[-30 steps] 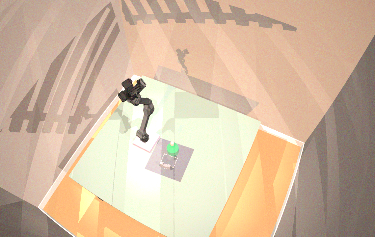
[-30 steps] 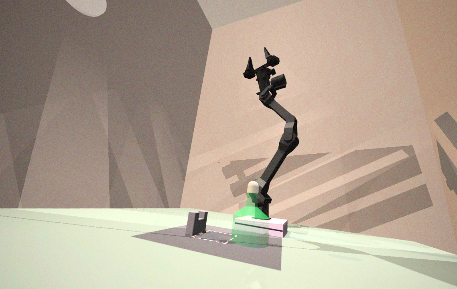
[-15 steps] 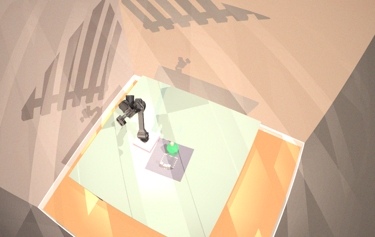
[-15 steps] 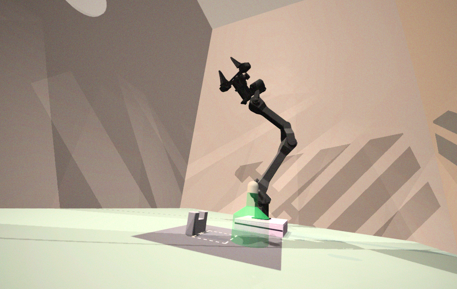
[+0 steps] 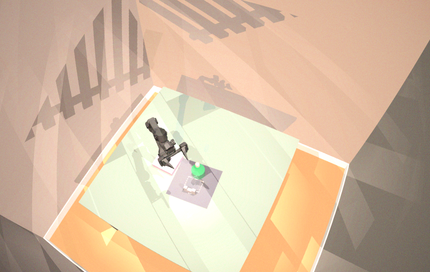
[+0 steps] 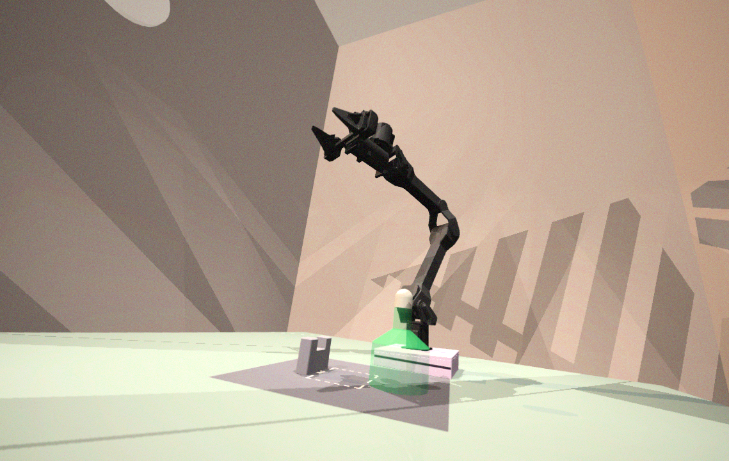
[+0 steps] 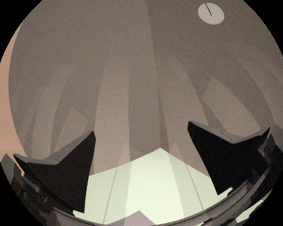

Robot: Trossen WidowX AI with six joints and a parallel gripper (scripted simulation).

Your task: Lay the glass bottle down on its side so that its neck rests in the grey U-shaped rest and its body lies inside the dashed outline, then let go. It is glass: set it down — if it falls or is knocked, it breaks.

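My gripper tip is now 70 mm past the green glass bottle, 210 mm to the right of it and 450 mm above it. Also, from my gripper tip: dark grey mat 50 mm behind, 130 mm to the left, 540 mm below.
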